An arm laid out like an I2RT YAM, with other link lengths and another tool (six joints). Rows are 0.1 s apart.
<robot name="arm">
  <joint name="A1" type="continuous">
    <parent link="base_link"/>
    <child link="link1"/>
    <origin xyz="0 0 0.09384"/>
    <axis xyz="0 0 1"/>
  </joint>
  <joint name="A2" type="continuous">
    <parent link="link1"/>
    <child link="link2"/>
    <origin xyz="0.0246 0.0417 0.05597" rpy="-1.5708 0 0"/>
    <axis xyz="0 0 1"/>
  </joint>
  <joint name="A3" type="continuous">
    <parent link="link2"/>
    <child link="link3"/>
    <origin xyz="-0.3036 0 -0.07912" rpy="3.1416 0 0"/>
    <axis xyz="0 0 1"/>
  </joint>
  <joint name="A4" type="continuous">
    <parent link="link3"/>
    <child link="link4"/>
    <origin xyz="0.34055 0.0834 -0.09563"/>
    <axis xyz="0 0 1"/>
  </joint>
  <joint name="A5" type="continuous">
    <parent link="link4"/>
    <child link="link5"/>
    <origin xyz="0.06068 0.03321 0.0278" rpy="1.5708 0 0"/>
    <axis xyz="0 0 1"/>
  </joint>
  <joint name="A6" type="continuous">
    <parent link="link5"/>
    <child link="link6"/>
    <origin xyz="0.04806 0 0.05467" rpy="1.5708 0 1.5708"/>
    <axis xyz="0 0 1"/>
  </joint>
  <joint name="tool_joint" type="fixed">
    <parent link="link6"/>
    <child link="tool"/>
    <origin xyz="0.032 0.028 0.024" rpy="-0.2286 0 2.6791"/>
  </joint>
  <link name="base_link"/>
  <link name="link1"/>
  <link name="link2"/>
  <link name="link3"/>
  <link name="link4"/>
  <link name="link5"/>
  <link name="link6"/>
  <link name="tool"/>
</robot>
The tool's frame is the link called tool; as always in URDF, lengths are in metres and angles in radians. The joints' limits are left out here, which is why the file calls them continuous.
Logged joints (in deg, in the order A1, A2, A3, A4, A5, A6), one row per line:
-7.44 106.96 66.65 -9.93 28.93 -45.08
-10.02 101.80 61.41 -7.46 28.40 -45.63
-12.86 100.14 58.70 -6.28 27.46 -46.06
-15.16 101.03 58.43 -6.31 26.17 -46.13
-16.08 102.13 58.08 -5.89 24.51 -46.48
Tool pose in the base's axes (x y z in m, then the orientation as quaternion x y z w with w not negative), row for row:
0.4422 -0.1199 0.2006 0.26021 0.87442 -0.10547 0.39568
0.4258 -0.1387 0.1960 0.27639 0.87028 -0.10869 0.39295
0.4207 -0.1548 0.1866 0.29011 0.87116 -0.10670 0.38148
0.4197 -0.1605 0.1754 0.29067 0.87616 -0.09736 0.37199
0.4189 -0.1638 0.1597 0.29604 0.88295 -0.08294 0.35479
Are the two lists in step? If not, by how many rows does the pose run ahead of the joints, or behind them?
The pose runs 1 row ahead of the joints: the pose in row i belongs to the joints in row i + 1.
